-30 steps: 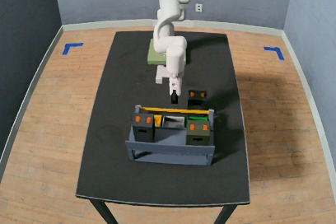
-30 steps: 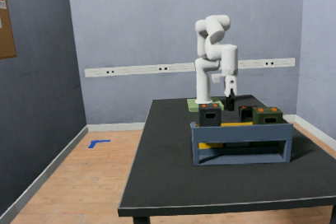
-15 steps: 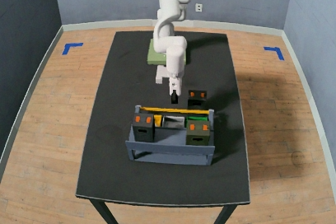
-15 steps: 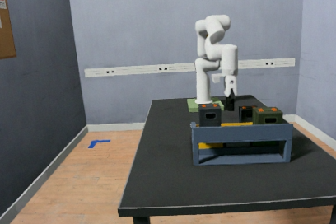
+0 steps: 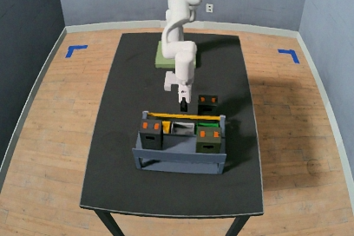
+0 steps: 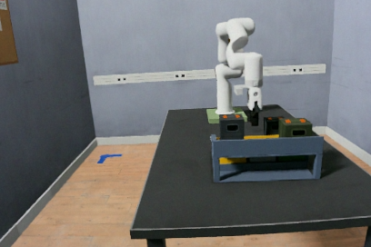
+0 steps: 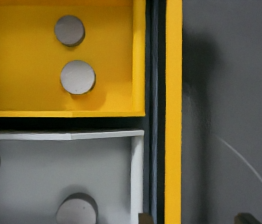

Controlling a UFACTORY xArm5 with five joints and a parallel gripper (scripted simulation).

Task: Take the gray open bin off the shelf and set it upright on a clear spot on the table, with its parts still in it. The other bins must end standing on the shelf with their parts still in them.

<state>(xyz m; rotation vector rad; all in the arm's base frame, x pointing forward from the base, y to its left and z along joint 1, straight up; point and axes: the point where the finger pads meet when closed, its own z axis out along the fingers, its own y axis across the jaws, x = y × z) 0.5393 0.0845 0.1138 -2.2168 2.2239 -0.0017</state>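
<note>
The yellow bar is 8 cm below my hand. Also, from my hand: blue-gray shelf (13 cm ahead, 8 cm below); green bin (11 cm to the left, 10 cm below, 10 cm ahead); gray open bin (11 cm ahead, 10 cm below).
</note>
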